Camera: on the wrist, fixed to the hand. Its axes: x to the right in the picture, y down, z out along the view.
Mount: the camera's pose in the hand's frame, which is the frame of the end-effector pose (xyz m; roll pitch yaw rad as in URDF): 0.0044 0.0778 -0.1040 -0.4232 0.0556 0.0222
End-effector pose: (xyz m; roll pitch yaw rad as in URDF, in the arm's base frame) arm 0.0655 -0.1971 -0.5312 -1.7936 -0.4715 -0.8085
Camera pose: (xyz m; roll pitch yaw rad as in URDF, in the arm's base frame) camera -0.0010 -0.2992 -0.5763 -2.1877 -0.4613 -0.8745
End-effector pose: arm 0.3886 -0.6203 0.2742 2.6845 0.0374 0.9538
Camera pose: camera 0.4134 -0.6267 0.4016 2.2607 -0.0223 0.9584
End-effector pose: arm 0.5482 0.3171 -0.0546 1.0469 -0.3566 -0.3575
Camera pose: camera 0.5922 0.4383 -0.0387 0.6014 -0.3473 -0.2945
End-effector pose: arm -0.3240 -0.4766 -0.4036 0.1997 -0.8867 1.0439
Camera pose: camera -0.3726 -0.3675 -0.4549 -0.2612 -0.8360 1.0928
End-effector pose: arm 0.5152 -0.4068 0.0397 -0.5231 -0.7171 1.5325
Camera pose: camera 0.5031 -0.3182 -0.0546 -0.9400 -0.6578 1.5217
